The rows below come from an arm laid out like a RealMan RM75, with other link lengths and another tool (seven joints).
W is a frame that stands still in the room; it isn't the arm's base.
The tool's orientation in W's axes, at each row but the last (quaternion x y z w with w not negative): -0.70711 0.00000 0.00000 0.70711; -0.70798 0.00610 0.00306 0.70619; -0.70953 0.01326 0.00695 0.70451; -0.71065 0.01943 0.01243 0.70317; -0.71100 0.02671 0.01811 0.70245; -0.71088 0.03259 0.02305 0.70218; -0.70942 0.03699 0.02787 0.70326; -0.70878 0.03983 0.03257 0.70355; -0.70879 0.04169 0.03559 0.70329
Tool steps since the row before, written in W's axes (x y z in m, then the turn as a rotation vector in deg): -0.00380 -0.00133 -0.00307 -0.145 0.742 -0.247; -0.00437 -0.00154 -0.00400 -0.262 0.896 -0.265; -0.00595 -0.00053 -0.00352 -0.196 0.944 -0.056; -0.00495 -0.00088 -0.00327 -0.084 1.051 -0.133; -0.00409 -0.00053 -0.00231 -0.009 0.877 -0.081; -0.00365 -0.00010 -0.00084 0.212 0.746 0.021; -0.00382 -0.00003 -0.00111 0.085 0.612 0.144; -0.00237 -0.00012 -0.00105 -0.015 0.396 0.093; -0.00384 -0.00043 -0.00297 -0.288 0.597 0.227
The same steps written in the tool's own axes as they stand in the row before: -0.00380 0.00307 -0.00133 -0.145 0.247 0.742; -0.00431 0.00406 -0.00155 -0.262 0.266 0.896; -0.00584 0.00369 -0.00056 -0.203 0.055 0.943; -0.00479 0.00350 -0.00089 -0.089 0.126 1.052; -0.00393 0.00257 -0.00055 -0.015 0.071 0.878; -0.00357 0.00113 -0.00014 0.199 -0.046 0.748; -0.00370 0.00146 -0.00007 0.063 -0.156 0.612; -0.00225 0.00129 -0.00014 -0.029 -0.094 0.395; -0.00349 0.00337 -0.00044 -0.316 -0.199 0.593
